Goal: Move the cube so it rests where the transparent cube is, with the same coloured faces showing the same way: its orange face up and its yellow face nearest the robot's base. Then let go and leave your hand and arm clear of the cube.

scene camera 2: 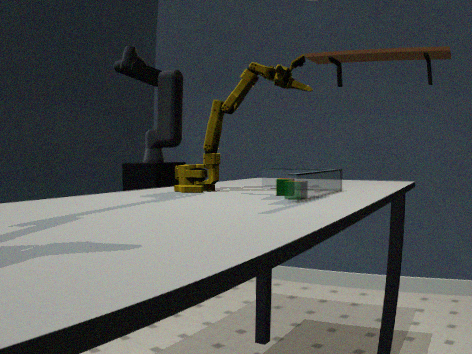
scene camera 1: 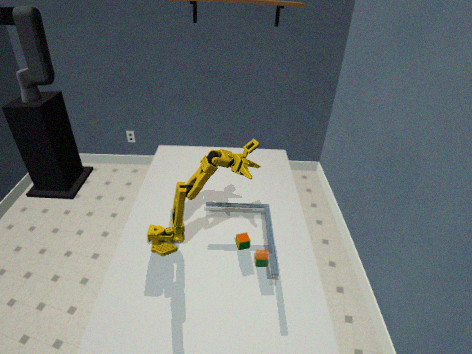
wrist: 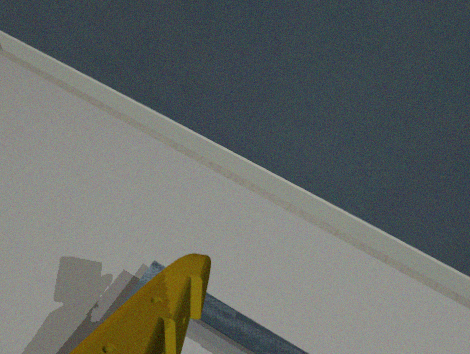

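Seen in the pictures: end effector, tool point: point(scene camera 2: 310, 89) point(scene camera 1: 259, 166) point(wrist: 207, 279); arm's base, origin of the base link: point(scene camera 2: 200, 191) point(scene camera 1: 171, 243).
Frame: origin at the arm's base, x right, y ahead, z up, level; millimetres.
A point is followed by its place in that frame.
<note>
The solid cube point(scene camera 1: 243, 241) point(scene camera 2: 285, 187) stands flat on the table, orange face up, with a green face towards the scene cameras. Its yellow face cannot be made out. The transparent cube point(scene camera 1: 261, 259) point(scene camera 2: 301, 190) is paler, also orange on top with a green face showing. It stands beside the solid cube, apart from it, nearer the long wall piece. My gripper point(scene camera 1: 255, 171) {x -95, y 289, z 274 mm} point(scene camera 2: 306, 88) is wide open and empty, high above the table and well away from both cubes. In the wrist view the notched fixed jaw point(wrist: 185, 280) {x -97, y 285, z 282 mm} shows, and neither cube does.
A low, see-through L-shaped wall point(scene camera 1: 270, 240) {x 22, y 341, z 60 mm} point(scene camera 2: 342, 181) {x -577, y 226, z 0 mm} point(wrist: 240, 325) {x -76, y 345, z 60 mm} stands on the table point(scene camera 1: 210, 310) {x 246, y 154, z 0 mm} point(scene camera 2: 150, 260) {x 672, y 426, z 0 mm}, its long side just past the transparent cube. A dark second arm point(scene camera 1: 37, 47) point(scene camera 2: 170, 110) stands on a black pedestal. A wooden shelf point(scene camera 1: 240, 2) point(scene camera 2: 380, 54) hangs on the wall.
</note>
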